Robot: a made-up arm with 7 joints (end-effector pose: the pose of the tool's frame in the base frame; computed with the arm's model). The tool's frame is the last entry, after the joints.
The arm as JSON. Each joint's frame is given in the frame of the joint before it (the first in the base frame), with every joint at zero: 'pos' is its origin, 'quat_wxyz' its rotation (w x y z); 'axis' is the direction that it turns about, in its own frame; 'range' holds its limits. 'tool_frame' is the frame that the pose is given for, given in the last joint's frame.
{
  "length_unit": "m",
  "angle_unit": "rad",
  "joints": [
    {
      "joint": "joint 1",
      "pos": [
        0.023,
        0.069,
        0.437
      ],
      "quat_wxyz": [
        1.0,
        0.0,
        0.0,
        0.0
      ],
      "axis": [
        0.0,
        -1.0,
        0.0
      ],
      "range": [
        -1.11,
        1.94
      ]
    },
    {
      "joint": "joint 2",
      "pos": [
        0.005,
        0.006,
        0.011
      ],
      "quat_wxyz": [
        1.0,
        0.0,
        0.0,
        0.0
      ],
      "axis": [
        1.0,
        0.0,
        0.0
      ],
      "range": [
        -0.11,
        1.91
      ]
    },
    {
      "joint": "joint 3",
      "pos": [
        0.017,
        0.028,
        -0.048
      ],
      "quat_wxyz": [
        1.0,
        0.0,
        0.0,
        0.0
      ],
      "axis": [
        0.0,
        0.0,
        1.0
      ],
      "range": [
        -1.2,
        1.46
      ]
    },
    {
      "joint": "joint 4",
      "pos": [
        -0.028,
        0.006,
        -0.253
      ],
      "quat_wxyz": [
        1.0,
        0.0,
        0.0,
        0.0
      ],
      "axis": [
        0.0,
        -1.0,
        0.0
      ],
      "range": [
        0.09,
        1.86
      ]
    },
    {
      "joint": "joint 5",
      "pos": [
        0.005,
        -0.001,
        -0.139
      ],
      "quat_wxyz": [
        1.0,
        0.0,
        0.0,
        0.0
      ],
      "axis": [
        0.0,
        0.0,
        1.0
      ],
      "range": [
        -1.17,
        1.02
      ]
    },
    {
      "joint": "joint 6",
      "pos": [
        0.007,
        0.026,
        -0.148
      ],
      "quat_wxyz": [
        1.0,
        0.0,
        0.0,
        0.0
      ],
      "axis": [
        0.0,
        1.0,
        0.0
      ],
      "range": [
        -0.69,
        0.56
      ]
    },
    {
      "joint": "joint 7",
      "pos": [
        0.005,
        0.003,
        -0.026
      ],
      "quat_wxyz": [
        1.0,
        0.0,
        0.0,
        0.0
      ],
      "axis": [
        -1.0,
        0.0,
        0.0
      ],
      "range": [
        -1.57,
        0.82
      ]
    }
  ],
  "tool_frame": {
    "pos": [
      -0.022,
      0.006,
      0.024
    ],
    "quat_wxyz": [
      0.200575,
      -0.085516,
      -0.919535,
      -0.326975
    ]
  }
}
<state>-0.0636 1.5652 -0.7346 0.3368 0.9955 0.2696 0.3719</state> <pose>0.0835 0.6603 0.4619 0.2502 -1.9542 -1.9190</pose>
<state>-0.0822 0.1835 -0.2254 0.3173 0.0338 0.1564 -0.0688</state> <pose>0.0625 0.2316 -0.1125 -0.4277 -2.5129 -1.2866</pose>
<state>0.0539 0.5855 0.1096 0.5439 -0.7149 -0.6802 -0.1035</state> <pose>0.2076 0.4402 0.0454 0.5997 1.5999 1.5691</pose>
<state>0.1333 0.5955 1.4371 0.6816 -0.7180 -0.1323 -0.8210</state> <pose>0.0860 0.5294 0.1280 1.6157 -0.6732 -2.3909</pose>
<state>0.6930 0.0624 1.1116 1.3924 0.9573 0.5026 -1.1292</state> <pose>0.3401 0.3523 0.2652 2.4204 -1.6681 0.2402</pose>
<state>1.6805 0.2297 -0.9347 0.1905 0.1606 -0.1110 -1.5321</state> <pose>0.5890 0.2239 0.5447 -1.6247 0.3396 1.4965</pose>
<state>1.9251 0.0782 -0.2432 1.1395 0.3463 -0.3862 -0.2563</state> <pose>0.3309 0.1089 0.8244 -0.7393 0.2746 -0.1582</pose>
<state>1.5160 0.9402 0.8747 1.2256 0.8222 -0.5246 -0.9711</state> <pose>0.0777 0.5413 0.6109 -2.1805 -0.4501 -0.8782</pose>
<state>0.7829 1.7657 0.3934 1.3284 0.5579 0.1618 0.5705</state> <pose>0.0186 0.4364 0.7783 -0.2623 0.8030 1.5288</pose>
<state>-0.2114 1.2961 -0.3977 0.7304 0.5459 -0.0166 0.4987</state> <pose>0.1662 0.5955 0.2743 0.6326 2.5342 1.6797</pose>
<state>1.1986 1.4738 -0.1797 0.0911 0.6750 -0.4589 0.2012</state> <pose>0.0084 0.6782 0.4452 -1.4405 0.9327 1.4776</pose>
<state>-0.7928 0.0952 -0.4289 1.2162 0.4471 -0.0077 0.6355</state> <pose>-0.0915 0.0831 -0.0418 0.3256 3.0392 -0.4758</pose>
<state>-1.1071 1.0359 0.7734 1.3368 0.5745 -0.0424 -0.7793</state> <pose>0.1114 0.5119 0.2642 -0.7918 1.2814 2.3334</pose>
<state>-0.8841 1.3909 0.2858 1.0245 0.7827 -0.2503 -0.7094</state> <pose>0.1872 0.5514 0.2783 -0.5272 1.3347 2.2411</pose>
